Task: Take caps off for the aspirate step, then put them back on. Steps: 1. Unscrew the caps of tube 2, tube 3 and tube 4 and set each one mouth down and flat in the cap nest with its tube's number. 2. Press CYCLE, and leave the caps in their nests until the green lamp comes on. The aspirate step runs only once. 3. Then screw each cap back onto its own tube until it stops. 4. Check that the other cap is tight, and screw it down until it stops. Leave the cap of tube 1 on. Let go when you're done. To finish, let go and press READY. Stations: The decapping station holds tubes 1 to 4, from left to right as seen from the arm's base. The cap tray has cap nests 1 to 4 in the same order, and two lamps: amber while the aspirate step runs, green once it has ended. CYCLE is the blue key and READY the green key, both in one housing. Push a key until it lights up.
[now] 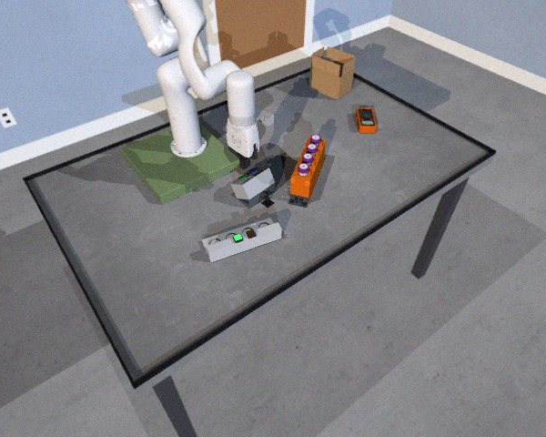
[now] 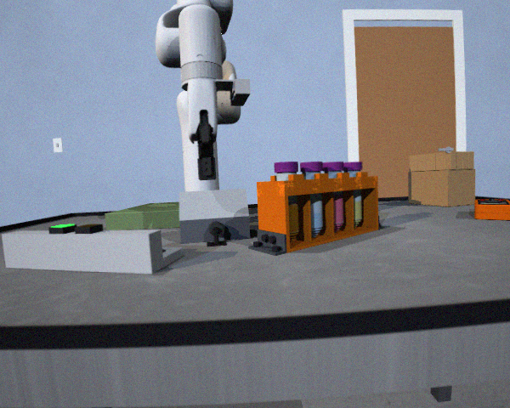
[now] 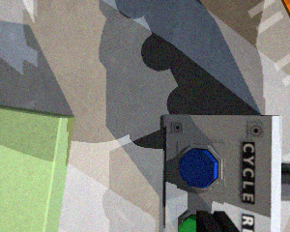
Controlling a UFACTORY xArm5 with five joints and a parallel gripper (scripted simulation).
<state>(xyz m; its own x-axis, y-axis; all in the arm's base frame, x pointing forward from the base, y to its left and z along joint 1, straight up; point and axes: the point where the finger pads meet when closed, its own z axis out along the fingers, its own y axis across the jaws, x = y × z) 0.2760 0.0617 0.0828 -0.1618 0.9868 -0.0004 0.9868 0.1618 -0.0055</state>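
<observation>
The green READY key is 10 mm to the right of my hand and 60 mm below it. From my hand the other things lie so: tube (60 mm ahead, 220 mm to the left, 70 mm below); then grey key housing (20 mm ahead, 10 mm to the left, 70 mm below); then blue CYCLE key (10 mm behind, 30 mm to the left, 60 mm below).
</observation>
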